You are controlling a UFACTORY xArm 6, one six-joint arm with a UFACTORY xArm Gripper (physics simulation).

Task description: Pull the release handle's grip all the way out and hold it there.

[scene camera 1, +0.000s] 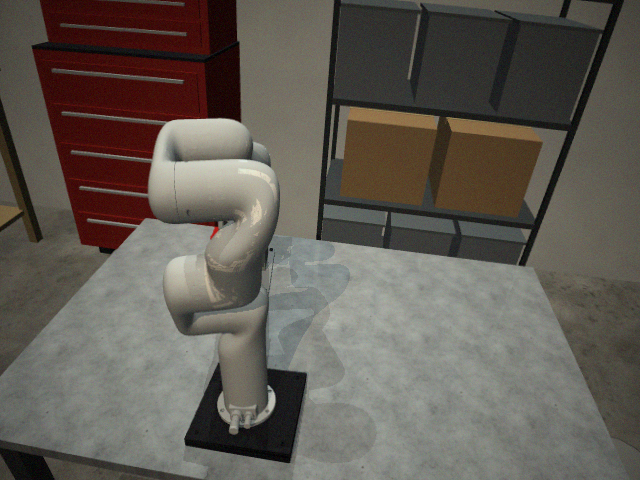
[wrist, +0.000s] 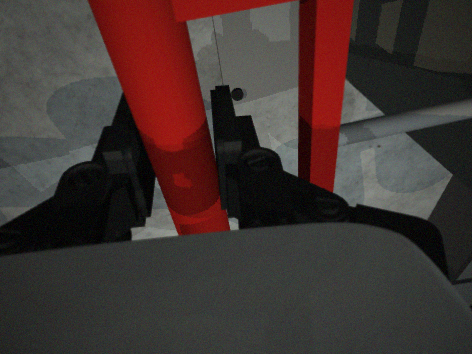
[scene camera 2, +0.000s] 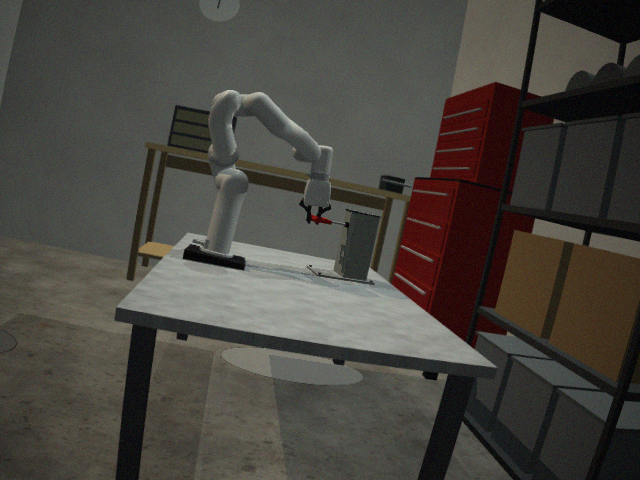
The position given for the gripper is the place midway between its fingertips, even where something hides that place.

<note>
In view: the gripper [scene camera 2: 312,223] and a red release handle grip [wrist: 152,55].
The gripper is seen too in the wrist view [wrist: 182,122].
</note>
